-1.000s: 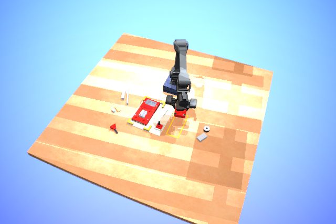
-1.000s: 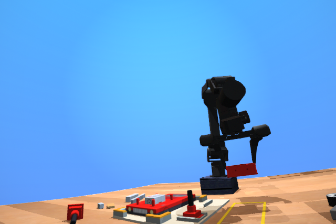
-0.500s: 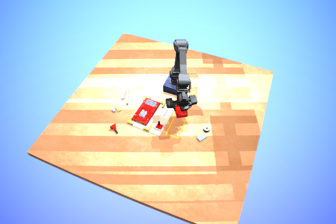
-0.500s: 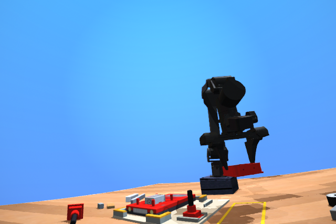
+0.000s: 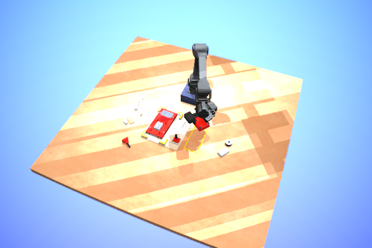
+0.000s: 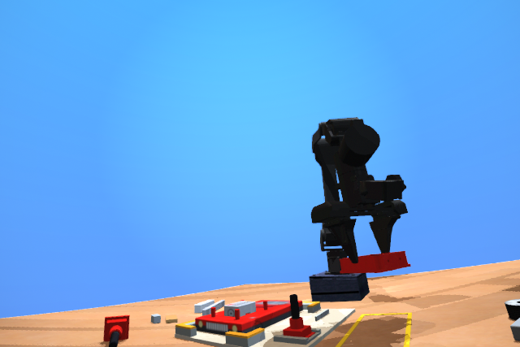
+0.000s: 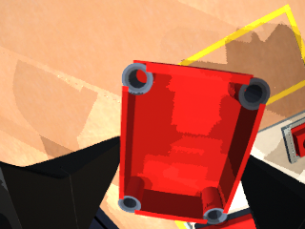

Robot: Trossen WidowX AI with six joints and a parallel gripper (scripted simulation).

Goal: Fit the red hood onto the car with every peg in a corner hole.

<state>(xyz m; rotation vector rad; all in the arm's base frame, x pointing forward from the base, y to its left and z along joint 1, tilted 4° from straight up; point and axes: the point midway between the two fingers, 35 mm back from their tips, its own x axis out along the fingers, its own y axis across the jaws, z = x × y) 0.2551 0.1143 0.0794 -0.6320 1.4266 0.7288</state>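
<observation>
The red hood lies 1 cm below my gripper tip. The rest, counted from my gripper tip: grey engine block: 6 cm ahead, 23 cm to the right, 7 cm below; jig: 4 cm ahead, 20 cm to the right, 8 cm below; black wheel: 3 cm ahead, 18 cm to the left, 9 cm below.
</observation>
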